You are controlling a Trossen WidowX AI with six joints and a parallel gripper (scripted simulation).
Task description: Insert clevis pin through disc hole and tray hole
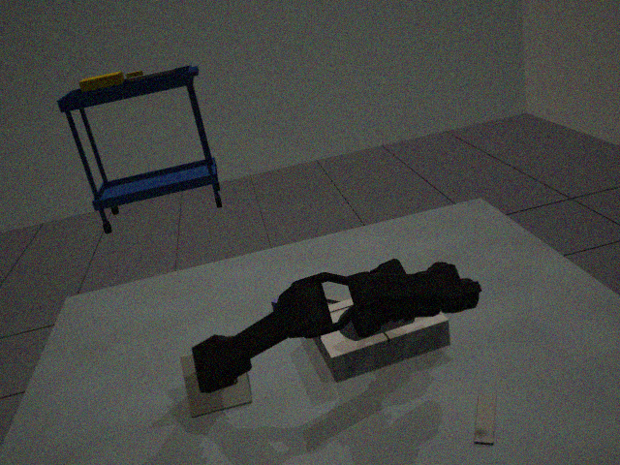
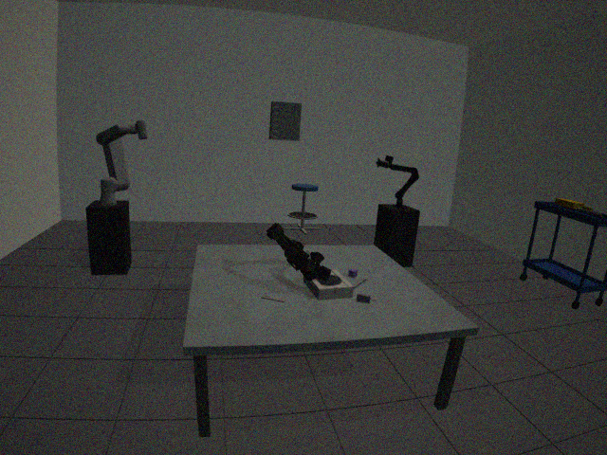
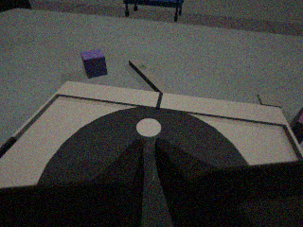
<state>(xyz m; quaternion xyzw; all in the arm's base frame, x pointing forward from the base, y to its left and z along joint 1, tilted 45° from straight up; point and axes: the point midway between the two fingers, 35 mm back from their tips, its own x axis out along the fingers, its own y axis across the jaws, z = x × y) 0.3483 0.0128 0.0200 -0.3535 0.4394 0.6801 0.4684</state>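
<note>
Now: the rimmed steel tray 5 cm below my gripper tip. Round my gripper tip: purple cube (22 cm to the left, 16 cm behind, 7 cm below); steel clevis pin (1 cm below); dark aluminium disc (3 cm below).
</note>
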